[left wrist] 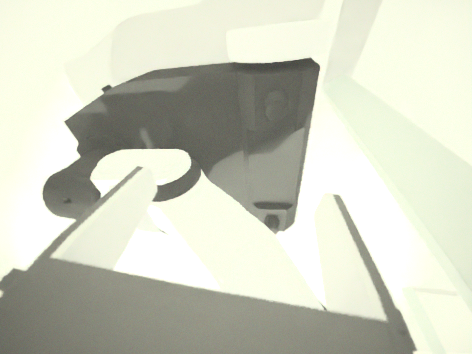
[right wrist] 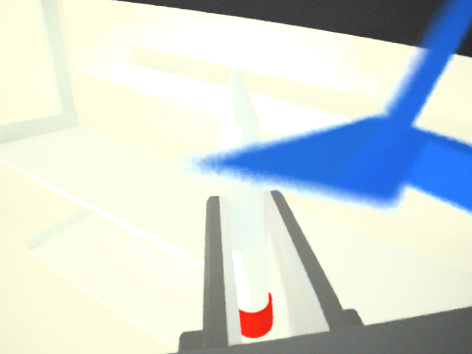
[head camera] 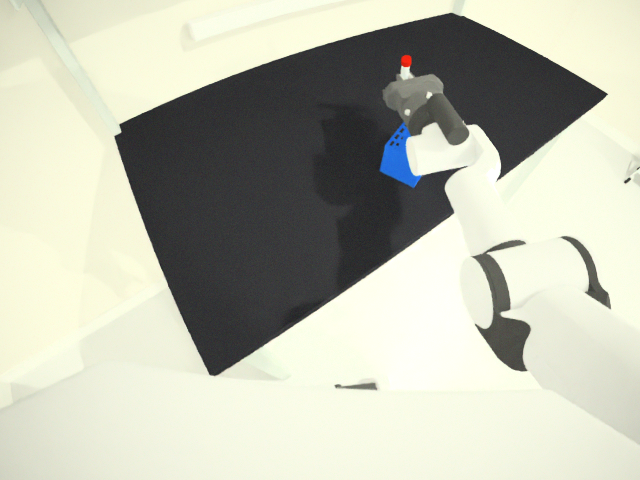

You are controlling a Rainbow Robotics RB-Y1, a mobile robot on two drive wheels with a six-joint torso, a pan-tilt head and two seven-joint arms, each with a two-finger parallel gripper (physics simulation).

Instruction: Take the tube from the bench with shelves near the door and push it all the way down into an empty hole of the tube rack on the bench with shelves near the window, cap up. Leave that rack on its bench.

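Places are measured from the robot's base along level axes (x up, y left, z back), in metres.
Where they show: left gripper, fingertip midpoint: [left wrist: 233, 191]; right gripper, fingertip midpoint: [head camera: 403, 76].
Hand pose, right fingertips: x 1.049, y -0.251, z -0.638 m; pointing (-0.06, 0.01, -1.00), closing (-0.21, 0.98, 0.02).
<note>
Each offset is from my right fingertips to the centre of the thing. Level surfaces: height alone.
The tube @(dx -0.001, dy +0.000, dz +0.004 m) [head camera: 405, 71] [right wrist: 248, 280] has a red cap @(dx +0.048, dy +0.010, dz +0.022 m) [head camera: 406, 60] [right wrist: 256, 322]. My right gripper [head camera: 405, 78] [right wrist: 245, 196] is shut on the tube near its cap end. In the head view the cap points up, above the black bench top. The blue tube rack @(dx -0.096, dy -0.003, dz +0.139 m) [head camera: 398, 161] [right wrist: 350, 165] stands on the bench, partly hidden under my right wrist. In the right wrist view a blurred blue part of it overlaps the tube's middle; its holes do not show there. My left gripper [left wrist: 233, 191] is open and empty, away from the bench.
The black bench top @(dx -0.135 m) [head camera: 232, 206] spans the head view, with my arm's shadow on it. A long pale bar [head camera: 258, 20] lies beyond its far edge. Pale shelves [right wrist: 100, 165] show behind the tube in the right wrist view. The robot's dark base [left wrist: 200, 110] shows in the left wrist view.
</note>
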